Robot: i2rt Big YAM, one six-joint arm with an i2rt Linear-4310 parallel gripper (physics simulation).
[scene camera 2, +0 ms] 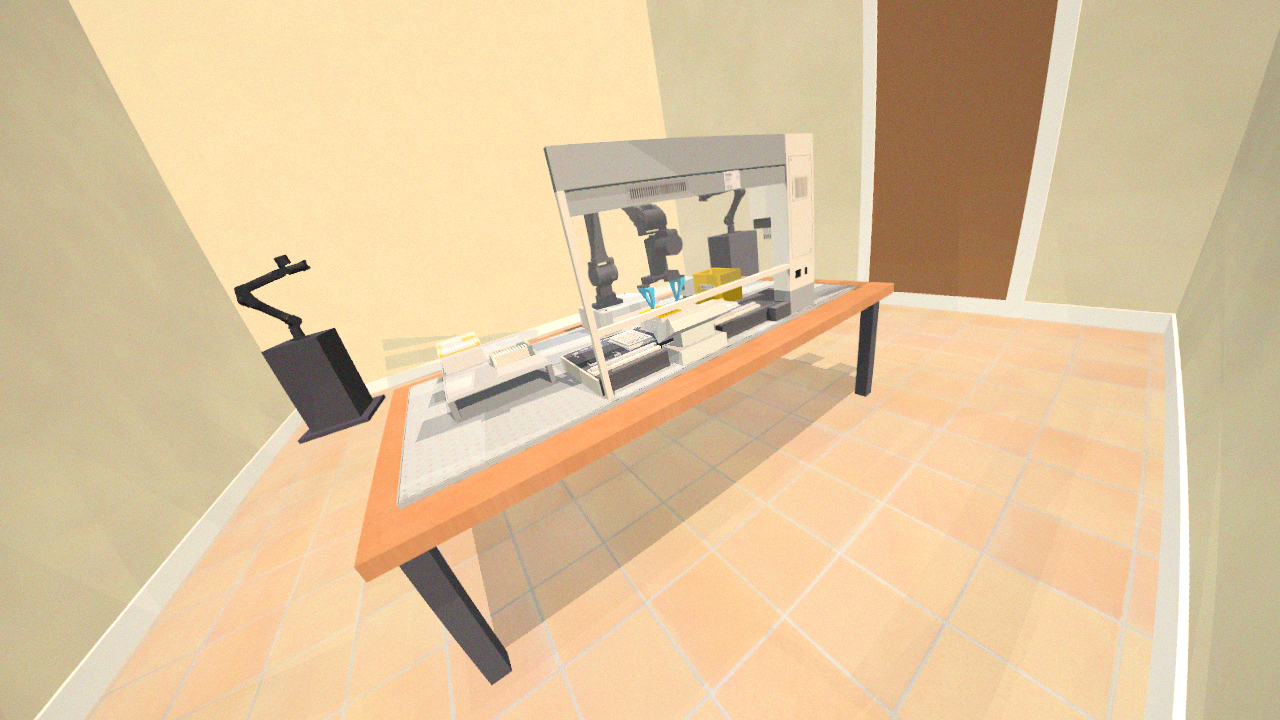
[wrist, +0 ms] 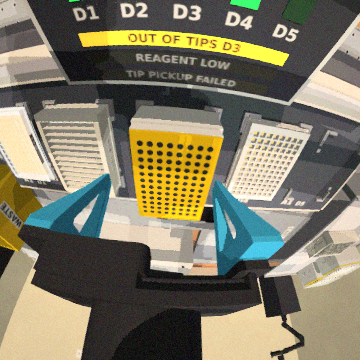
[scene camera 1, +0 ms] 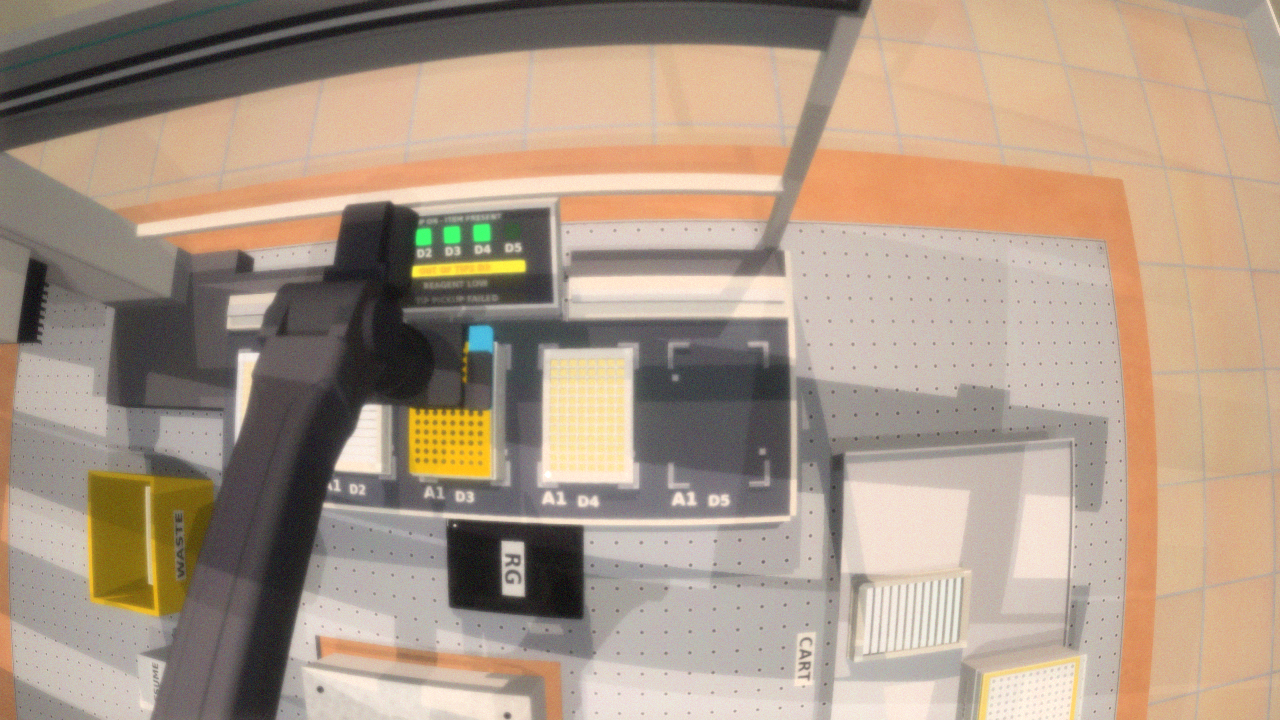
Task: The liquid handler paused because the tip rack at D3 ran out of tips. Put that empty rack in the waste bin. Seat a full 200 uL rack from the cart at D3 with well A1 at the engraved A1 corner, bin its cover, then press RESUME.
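Frame: origin at the arm's base, x up, y right, z ahead, level; millimetres.
Seen in the pictures: gripper, between the fingertips: (wrist: 161,181) (scene camera 1: 434,380).
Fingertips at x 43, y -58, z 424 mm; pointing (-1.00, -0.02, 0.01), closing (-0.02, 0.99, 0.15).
Offsets run from my fingertips to a thing's top centre. "spot": to the spot under its first point.
The empty yellow tip rack {dx -20, dy +12, dz -22 mm} (scene camera 1: 450,443) (wrist: 175,175) sits at D3, its holes dark, with the A1 label at its lower left in scene camera 1. My gripper (wrist: 161,181) (scene camera 2: 663,295) is open and empty above the rack, one blue finger to each side of it in the wrist view; the arm hides the rack's upper part in scene camera 1. The yellow waste bin {dx +9, dy -382, dz -250 mm} (scene camera 1: 120,546) (wrist: 11,210) stands left of the deck. On the cart {spot: dx -126, dy +522, dz +20 mm} (scene camera 1: 948,441), a yellow-edged rack {dx +4, dy +633, dz -254 mm} (scene camera 1: 1031,694) shows partly at the frame edge. The RESUME label {spot: dx -22, dy -341, dz -420 mm} (scene camera 1: 153,682) is partly hidden by the arm.
D2 holds a white ribbed rack {dx -49, dy -110, dz -40 mm} (wrist: 77,150); D4 holds a pale rack {dx -66, dy +135, dz -4 mm} (scene camera 1: 587,416) (wrist: 270,162). D5 is empty. The screen {spot: dx -13, dy +22, dz +119 mm} (scene camera 1: 483,259) (wrist: 182,62) reads OUT OF TIPS D3. A black RG block {dx -112, dy +75, dz -172 mm} (scene camera 1: 469,568) lies before D3. A striped rack {dx -35, dy +483, dz -167 mm} (scene camera 1: 914,614) sits on the cart. A frame post {dx +340, dy +293, dz +209 mm} (scene camera 1: 805,134) rises at right.
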